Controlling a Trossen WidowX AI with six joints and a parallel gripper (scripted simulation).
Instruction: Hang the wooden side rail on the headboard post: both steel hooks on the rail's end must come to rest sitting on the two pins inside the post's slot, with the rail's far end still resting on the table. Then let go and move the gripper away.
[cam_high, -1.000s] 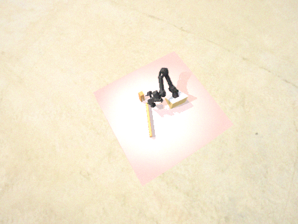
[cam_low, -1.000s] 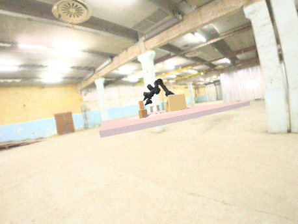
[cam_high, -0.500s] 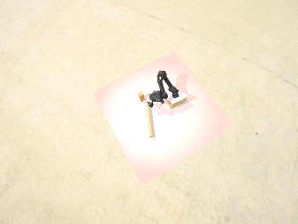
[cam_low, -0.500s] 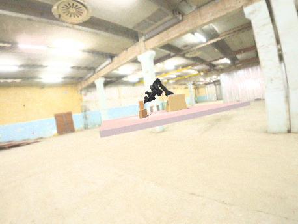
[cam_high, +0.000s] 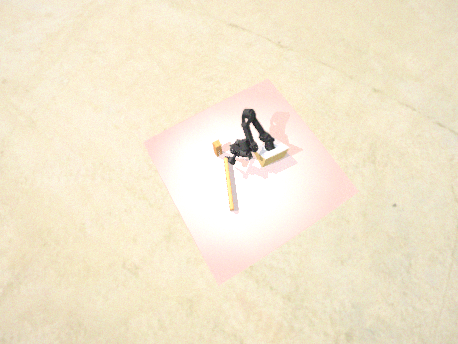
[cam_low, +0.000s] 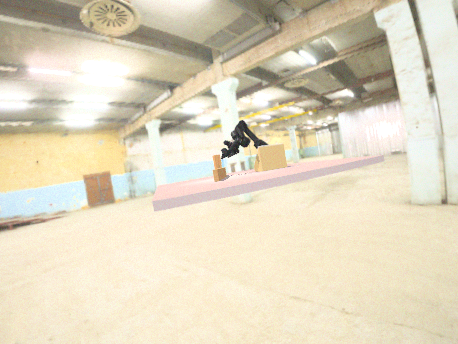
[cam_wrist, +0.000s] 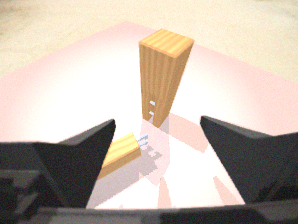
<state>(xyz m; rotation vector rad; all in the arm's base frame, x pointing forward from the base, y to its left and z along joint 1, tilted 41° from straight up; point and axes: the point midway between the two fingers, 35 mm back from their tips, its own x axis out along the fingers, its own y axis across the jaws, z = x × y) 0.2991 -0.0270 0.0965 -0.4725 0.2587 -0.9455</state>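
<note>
Right now my gripper tip is 50 mm short of the headboard post, 70 mm to the left of it and 50 mm above it.
</note>
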